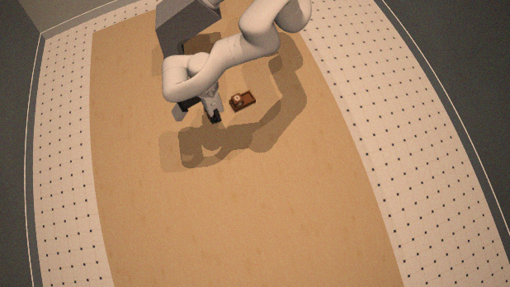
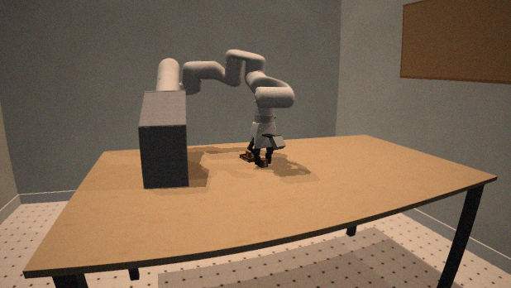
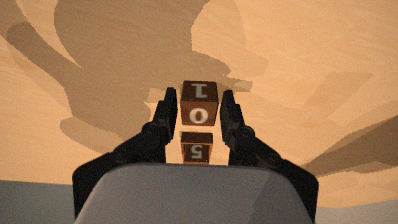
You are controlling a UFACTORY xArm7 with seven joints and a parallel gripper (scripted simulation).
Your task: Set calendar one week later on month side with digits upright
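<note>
My hand is 3 cm past the brown tray, 11 cm to the right of it and 2 cm above it.
</note>
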